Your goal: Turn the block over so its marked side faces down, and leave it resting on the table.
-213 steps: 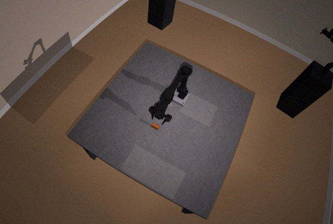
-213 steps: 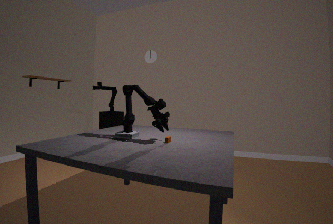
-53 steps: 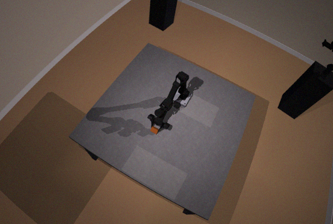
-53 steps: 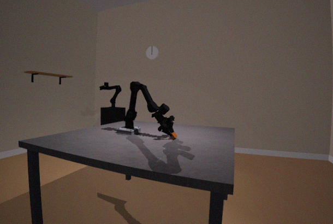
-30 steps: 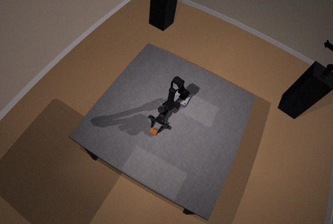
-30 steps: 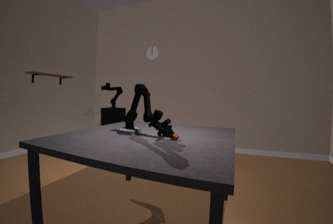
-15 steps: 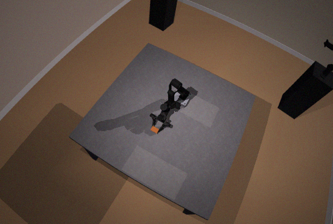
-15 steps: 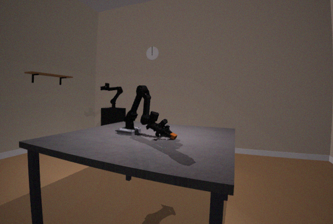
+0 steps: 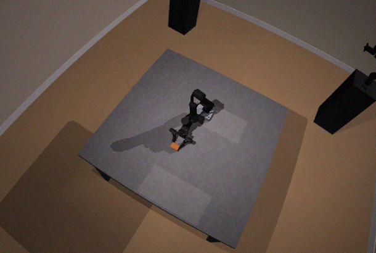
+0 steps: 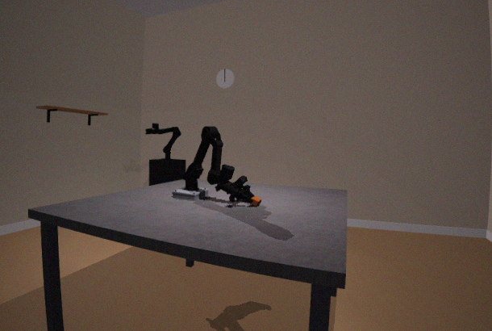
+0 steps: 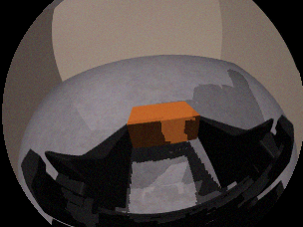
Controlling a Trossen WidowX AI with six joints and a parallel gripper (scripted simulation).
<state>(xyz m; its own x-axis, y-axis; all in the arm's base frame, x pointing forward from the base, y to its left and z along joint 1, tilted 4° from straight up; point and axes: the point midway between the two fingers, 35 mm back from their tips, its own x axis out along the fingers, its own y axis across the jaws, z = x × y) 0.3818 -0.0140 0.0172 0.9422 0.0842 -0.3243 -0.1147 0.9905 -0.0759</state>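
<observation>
Now: gripper tip 1 cm above the orange block.
</observation>
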